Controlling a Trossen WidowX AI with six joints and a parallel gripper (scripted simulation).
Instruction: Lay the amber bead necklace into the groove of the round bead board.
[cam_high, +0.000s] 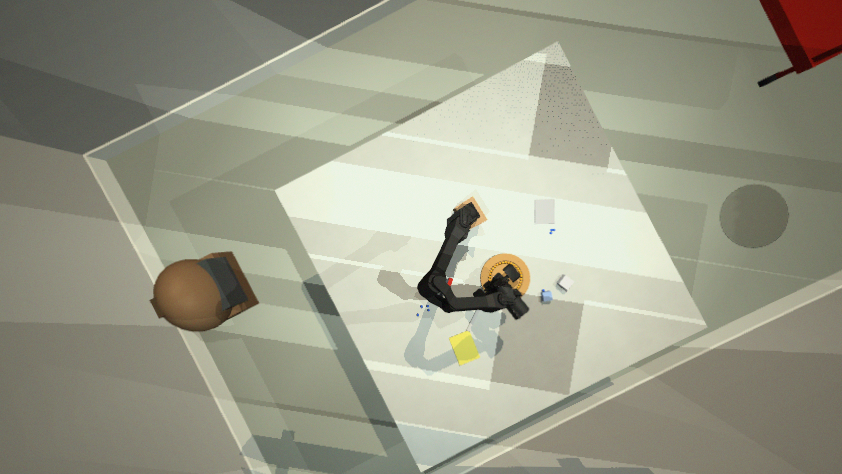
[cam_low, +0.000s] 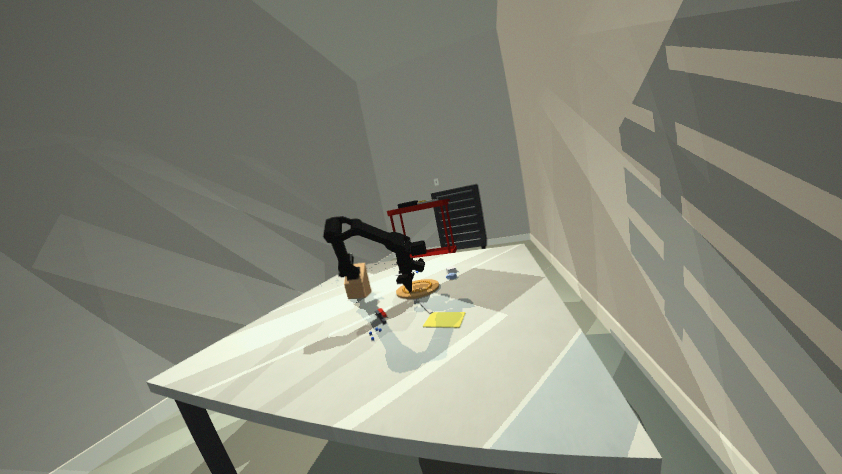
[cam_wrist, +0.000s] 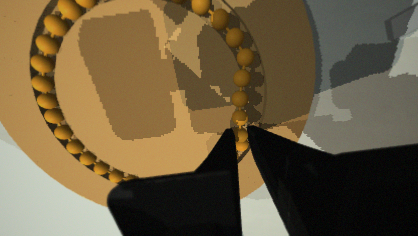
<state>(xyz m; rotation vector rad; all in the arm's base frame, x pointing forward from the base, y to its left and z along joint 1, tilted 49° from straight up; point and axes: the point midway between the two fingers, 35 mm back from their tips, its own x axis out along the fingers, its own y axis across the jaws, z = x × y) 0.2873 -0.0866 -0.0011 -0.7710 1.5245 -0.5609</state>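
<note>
Now: gripper tip 6 cm to the right of the round bead board, 2 cm short of it and 1 cm above it. From my gripper tip the other things lie so: yellow pad (24 cm to the right, 17 cm ahead, 1 cm below); then light blue cube (17 cm ahead, 16 cm to the left, 1 cm below); then red-handled tool (18 cm to the right, 7 cm behind, 1 cm below).
</note>
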